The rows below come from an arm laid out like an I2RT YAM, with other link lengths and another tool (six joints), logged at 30 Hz.
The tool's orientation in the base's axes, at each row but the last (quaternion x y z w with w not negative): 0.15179, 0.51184, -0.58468, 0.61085; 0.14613, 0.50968, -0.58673, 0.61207; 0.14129, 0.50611, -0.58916, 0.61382; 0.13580, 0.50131, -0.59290, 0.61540; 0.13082, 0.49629, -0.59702, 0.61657; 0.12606, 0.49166, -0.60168, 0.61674; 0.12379, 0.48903, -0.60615, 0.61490; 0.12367, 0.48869, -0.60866, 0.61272; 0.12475, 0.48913, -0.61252, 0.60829
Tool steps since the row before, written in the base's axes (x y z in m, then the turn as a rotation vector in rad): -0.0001, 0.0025, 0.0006, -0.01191, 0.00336, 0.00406; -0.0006, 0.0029, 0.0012, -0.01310, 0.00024, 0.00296; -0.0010, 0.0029, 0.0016, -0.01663, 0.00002, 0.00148; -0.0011, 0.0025, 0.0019, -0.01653, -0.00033, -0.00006; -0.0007, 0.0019, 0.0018, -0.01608, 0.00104, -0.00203; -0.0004, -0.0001, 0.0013, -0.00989, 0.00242, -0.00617; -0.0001, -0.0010, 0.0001, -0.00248, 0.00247, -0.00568; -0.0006, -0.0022, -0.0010, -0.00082, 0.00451, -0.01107; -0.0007, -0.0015, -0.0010, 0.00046, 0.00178, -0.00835
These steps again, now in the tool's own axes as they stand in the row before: -0.0019, 0.0003, -0.0017, -0.00266, -0.01113, -0.00622; -0.0025, -0.0002, -0.0020, 0.00023, -0.01254, -0.00482; -0.0027, -0.0008, -0.0020, 0.00226, -0.01503, -0.00692; -0.0027, -0.0011, -0.0015, 0.00364, -0.01437, -0.00731; -0.0024, -0.0009, -0.0009, 0.00423, -0.01279, -0.00907; -0.0008, -0.0009, 0.0005, 0.00523, -0.00528, -0.00930; 0.0006, -0.0004, 0.0007, 0.00325, 0.00093, -0.00575; 0.0023, -0.0006, 0.0009, 0.00566, 0.00523, -0.00918; 0.0018, -0.0005, 0.0003, 0.00503, 0.00452, -0.00523
